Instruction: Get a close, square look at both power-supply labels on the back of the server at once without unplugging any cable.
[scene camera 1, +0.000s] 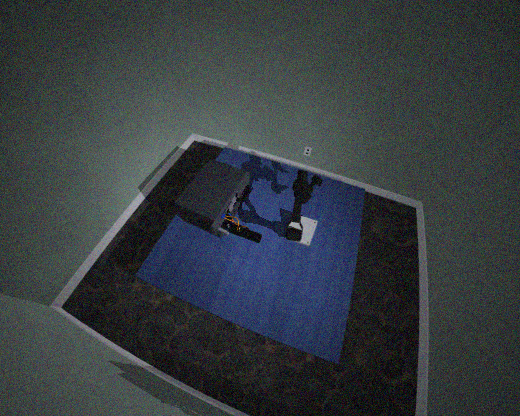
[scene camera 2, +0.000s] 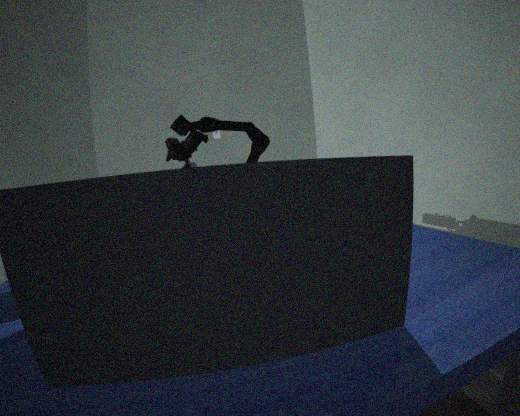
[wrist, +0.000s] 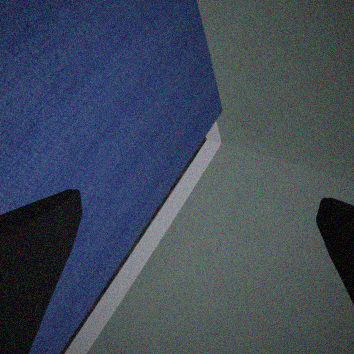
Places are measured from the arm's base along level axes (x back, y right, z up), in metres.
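Pixels of known places: gripper, fingertip midpoint: (scene camera 1: 316, 190) (scene camera 2: 172, 168) (wrist: 203, 206).
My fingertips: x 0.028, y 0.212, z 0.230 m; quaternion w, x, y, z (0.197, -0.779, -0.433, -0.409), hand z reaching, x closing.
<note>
Behind a point stands the place of what it marks.
The server (scene camera 1: 212, 192) @[x -0.583, y -0.042, z 0.168 m] (scene camera 2: 225, 270) @[x -0.763, y 0.003, z 0.069 m] is a large dark grey box on the blue mat. In scene camera 1 its back faces right and shows as a narrow, dim strip with light parts; I cannot make out the power-supply labels. Orange cables (scene camera 1: 231, 219) run at the back's near lower corner, beside a black power strip (scene camera 1: 243, 233) @[x -0.274, y -0.215, z 0.150 m]. In scene camera 2 the server hides its back and cables. My gripper (wrist: 203, 206) @[x 0.028, y 0.212, z 0.230 m] is open and empty, its two black fingers wide apart. It is raised away from the server's back. The server does not show in the wrist view.
The arm (scene camera 1: 298, 207) @[x -0.028, y -0.084, z 0.400 m] (scene camera 2: 230, 125) @[x -0.056, y -0.057, z 0.381 m] rises from a white base plate (scene camera 1: 310, 231) @[x 0.090, y 0.036, z 0.031 m] right of the power strip. The blue mat (scene camera 1: 280, 290) @[x 0.046, y -0.378, z -0.053 m] (wrist: 100, 100) @[x 0.146, y 0.361, z -0.053 m] lies on a dark tabletop (scene camera 1: 200, 340) with a pale rim (scene camera 1: 422, 300). A white outlet (scene camera 1: 307, 151) (scene camera 2: 216, 134) is on the wall.
</note>
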